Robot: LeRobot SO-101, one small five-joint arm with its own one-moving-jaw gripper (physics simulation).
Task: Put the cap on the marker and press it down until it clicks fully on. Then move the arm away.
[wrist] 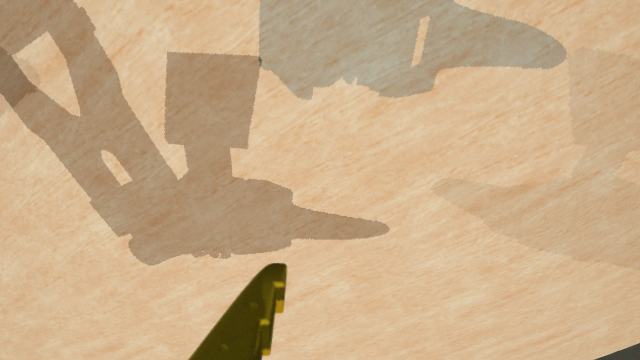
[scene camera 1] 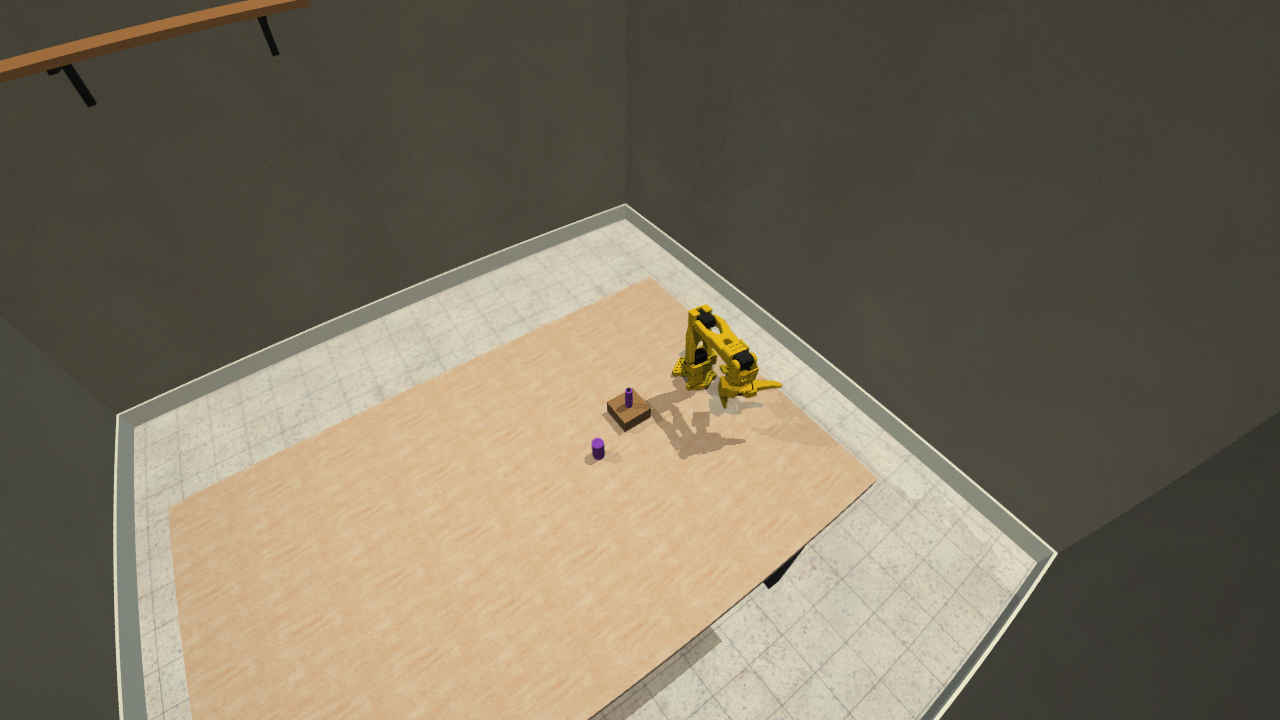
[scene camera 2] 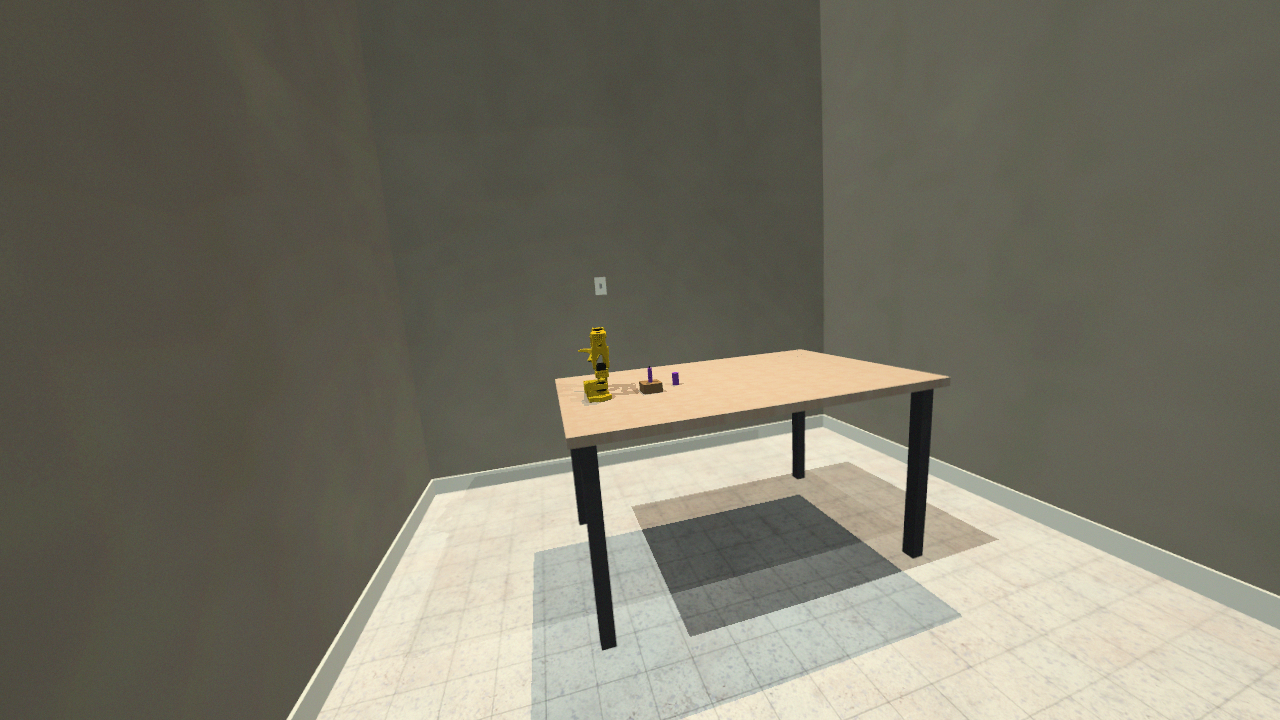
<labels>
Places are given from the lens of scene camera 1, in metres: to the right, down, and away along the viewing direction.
brown block (scene camera 1: 627,418): -0.03, 0.14, 1.15
</labels>
